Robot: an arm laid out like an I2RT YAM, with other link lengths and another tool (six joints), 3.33 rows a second.
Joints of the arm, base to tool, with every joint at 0 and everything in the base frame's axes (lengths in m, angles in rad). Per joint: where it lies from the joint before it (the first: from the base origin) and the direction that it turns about. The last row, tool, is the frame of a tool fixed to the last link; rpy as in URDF.
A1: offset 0.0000 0.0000 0.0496 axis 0 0 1
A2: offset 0.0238 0.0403 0.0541 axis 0 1 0
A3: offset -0.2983 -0.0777 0.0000 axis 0 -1 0
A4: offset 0.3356 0.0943 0.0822 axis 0 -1 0
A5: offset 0.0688 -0.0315 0.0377 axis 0 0 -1
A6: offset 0.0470 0.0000 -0.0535 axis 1 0 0
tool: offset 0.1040 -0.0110 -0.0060 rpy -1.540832 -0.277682 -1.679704
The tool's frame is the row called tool.
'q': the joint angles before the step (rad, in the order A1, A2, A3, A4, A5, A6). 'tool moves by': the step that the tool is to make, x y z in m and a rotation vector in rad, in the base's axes. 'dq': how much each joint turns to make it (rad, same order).
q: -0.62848 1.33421 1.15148 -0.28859 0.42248 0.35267
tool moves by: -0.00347 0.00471 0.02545 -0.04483 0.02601 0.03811
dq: 0.00228 -0.02784 0.03473 -0.02976 -0.00954 -0.06790
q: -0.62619 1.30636 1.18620 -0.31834 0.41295 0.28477
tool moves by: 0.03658 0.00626 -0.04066 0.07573 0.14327 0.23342
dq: 0.00077 0.09766 0.03167 -0.05227 -0.19379 -0.13733
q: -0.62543 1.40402 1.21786 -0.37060 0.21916 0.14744
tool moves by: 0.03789 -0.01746 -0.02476 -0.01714 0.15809 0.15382
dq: -0.00153 0.16631 0.12283 -0.04197 -0.06829 -0.17853
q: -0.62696 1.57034 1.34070 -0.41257 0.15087 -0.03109
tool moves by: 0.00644 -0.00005 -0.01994 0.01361 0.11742 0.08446
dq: 0.00001 0.05915 0.04198 -0.07248 -0.02860 -0.09918
